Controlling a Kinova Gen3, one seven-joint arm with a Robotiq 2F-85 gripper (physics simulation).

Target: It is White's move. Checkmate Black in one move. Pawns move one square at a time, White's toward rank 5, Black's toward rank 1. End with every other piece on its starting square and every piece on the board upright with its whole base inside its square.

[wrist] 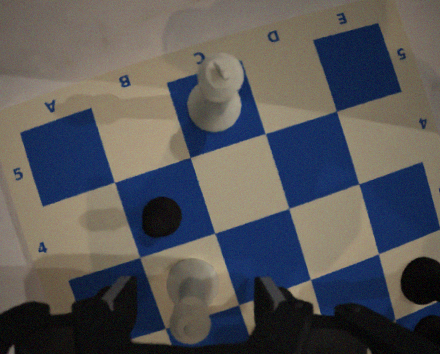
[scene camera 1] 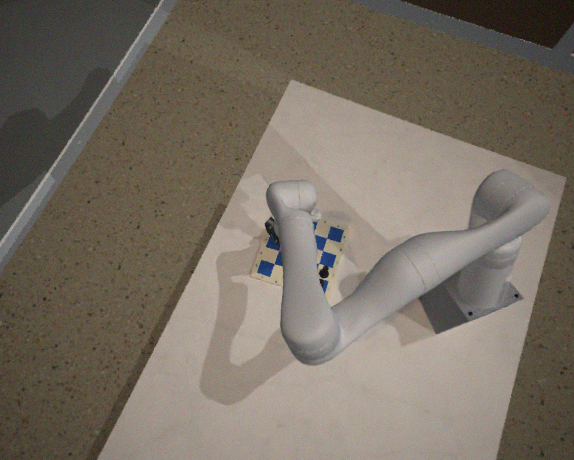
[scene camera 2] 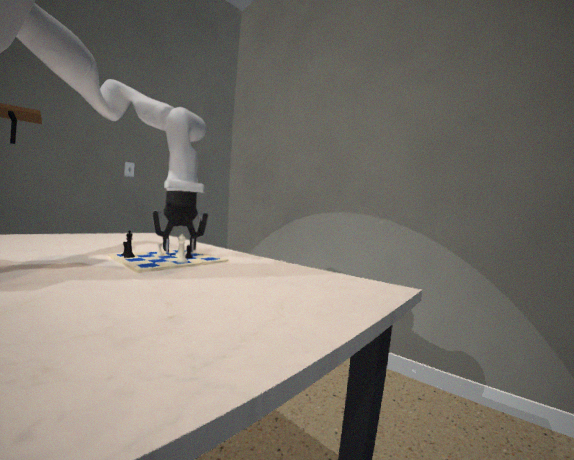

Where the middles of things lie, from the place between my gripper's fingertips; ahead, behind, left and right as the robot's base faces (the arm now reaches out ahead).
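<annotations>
I see the cream board (scene camera 2: 148, 261) 40 mm behind my hand and 10 mm below it. The black pawn (wrist: 161, 216) is 40 mm to the right of my hand and 10 mm above it. As for the tall white piece (wrist: 214, 105), it is 80 mm to the right of my hand, 40 mm behind it and 20 mm above it.
</annotations>
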